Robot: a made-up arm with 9 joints. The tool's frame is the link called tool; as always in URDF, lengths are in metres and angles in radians. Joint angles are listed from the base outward.
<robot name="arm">
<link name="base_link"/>
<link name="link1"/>
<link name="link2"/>
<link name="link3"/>
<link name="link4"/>
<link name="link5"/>
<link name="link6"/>
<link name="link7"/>
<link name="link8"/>
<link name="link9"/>
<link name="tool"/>
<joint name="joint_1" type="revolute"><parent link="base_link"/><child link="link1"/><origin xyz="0 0 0.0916" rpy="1.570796 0 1.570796"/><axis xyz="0 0 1"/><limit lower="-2.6" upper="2.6"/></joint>
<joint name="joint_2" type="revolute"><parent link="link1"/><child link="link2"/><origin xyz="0.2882 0.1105 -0.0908" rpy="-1.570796 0 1.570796"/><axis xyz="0 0 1"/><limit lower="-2.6" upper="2.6"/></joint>
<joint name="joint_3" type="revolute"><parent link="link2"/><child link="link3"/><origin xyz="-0.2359 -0.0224 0.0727" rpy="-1.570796 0 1.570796"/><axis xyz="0 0 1"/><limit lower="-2.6" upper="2.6"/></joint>
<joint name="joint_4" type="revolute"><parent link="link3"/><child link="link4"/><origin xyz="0.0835 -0.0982 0.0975" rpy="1.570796 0 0"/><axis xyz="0 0 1"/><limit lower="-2.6" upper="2.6"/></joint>
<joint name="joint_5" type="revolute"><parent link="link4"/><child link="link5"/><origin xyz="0.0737 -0.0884 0.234" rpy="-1.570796 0 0"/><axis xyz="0 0 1"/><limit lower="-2.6" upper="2.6"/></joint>
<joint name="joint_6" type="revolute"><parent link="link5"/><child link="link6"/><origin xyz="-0.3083 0.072 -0.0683" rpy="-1.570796 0 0"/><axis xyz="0 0 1"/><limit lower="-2.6" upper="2.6"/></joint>
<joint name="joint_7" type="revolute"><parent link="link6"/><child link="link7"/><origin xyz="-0.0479 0.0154 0.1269" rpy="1.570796 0 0"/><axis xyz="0 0 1"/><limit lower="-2.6" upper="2.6"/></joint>
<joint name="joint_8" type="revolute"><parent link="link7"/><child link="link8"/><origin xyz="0.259 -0.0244 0.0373" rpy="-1.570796 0 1.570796"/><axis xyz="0 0 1"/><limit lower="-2.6" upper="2.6"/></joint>
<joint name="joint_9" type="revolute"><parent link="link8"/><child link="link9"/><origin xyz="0.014 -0.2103 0.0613" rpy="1.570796 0 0"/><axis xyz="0 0 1"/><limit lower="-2.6" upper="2.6"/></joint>
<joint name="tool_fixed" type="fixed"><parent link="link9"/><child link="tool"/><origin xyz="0.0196 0.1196 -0.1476" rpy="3.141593 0 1.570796"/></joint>
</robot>
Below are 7 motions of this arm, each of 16 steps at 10 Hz.
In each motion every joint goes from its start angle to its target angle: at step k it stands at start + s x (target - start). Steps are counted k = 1, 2, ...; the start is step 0. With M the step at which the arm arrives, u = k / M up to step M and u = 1 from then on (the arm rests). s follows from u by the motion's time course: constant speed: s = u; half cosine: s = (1 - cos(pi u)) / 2; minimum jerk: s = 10 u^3 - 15 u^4 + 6 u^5.
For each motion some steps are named. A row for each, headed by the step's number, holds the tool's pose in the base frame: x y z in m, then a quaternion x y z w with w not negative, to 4 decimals.
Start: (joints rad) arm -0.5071 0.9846 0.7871 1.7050 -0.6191 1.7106 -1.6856 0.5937 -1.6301
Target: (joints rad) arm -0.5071 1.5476 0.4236 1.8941 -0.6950 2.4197 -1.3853 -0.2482 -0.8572
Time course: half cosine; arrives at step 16
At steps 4, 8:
4: -0.0903 0.1405 -0.2983 -0.2233 0.1519 0.8616 0.4297
8: 0.0452 0.1257 -0.3221 -0.3960 0.0740 0.7542 0.5185

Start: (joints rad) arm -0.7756 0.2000 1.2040 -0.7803 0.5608 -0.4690 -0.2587 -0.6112 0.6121
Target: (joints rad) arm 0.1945 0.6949 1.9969 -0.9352 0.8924 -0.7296 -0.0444 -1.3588 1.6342
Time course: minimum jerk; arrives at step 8
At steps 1, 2, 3, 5, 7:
1: -0.3207 -0.3200 -0.1215 -0.4563 -0.0449 -0.8031 0.3805
2: -0.3345 -0.2827 -0.1698 -0.4356 -0.0136 -0.8404 0.3222
3: -0.3468 -0.1823 -0.2556 -0.4103 0.0718 -0.8856 0.2057
5: -0.2729 0.1838 -0.3271 0.4638 -0.3676 0.8055 0.0321
7: -0.1715 0.3808 -0.2370 0.5591 -0.5143 0.6472 0.0635

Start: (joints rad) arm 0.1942 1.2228 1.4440 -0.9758 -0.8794 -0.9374 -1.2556 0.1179 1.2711
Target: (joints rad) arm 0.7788 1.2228 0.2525 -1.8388 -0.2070 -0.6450 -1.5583 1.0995 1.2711
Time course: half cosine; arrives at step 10
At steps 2, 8, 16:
2: 0.3460 0.0367 0.1446 0.5777 -0.5423 -0.1453 0.5925
8: 0.5207 0.1997 -0.0058 0.5472 0.2392 0.3707 0.7113
16: 0.5133 0.2019 -0.0334 0.5040 0.3378 0.4047 0.6841

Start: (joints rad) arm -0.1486 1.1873 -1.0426 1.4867 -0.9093 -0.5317 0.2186 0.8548 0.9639
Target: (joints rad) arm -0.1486 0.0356 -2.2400 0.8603 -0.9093 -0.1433 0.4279 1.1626 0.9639
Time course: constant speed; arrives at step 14
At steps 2, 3, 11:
2: 0.2080 0.1011 -0.0538 0.1105 -0.2642 0.8797 0.3795
3: 0.1945 0.0889 -0.0718 0.1319 -0.1966 0.8798 0.4122
11: 0.0720 0.0176 -0.1660 0.2102 0.3339 0.8068 0.4397

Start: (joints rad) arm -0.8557 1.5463 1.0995 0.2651 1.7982 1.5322 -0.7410 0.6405 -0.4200
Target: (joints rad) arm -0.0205 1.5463 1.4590 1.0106 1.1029 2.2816 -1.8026 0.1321 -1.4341
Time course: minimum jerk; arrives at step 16
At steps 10, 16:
10: 0.0195 0.1738 -0.4905 0.0385 0.8198 -0.5215 0.2334
16: 0.0901 0.3901 -0.3978 0.3658 0.7766 -0.4346 0.2725

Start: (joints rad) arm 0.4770 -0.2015 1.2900 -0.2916 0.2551 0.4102 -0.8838 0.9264 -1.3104
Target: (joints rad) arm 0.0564 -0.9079 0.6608 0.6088 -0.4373 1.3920 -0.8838 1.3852 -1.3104
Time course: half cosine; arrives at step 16
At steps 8, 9, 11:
8: -0.1773 0.0068 0.2703 0.8339 -0.1356 0.0578 0.5319
9: -0.1534 0.0305 0.2850 0.8520 -0.0762 0.0456 0.5159
11: -0.1198 0.0883 0.2985 0.8701 0.0403 0.0030 0.4913

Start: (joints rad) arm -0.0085 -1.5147 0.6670 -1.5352 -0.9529 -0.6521 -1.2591 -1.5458 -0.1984
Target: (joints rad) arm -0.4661 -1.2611 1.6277 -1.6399 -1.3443 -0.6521 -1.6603 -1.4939 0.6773
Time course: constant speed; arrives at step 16
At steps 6, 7, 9, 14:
6: -0.4197 0.1491 -0.0457 -0.1509 0.2016 0.0344 0.9672
7: -0.4043 0.1307 -0.0514 -0.1919 0.1689 -0.0110 0.9667
9: -0.3755 0.0932 -0.0541 -0.2688 0.0937 -0.0958 0.9538
14: -0.3189 0.0130 -0.0142 -0.4196 -0.1389 -0.2593 0.8587

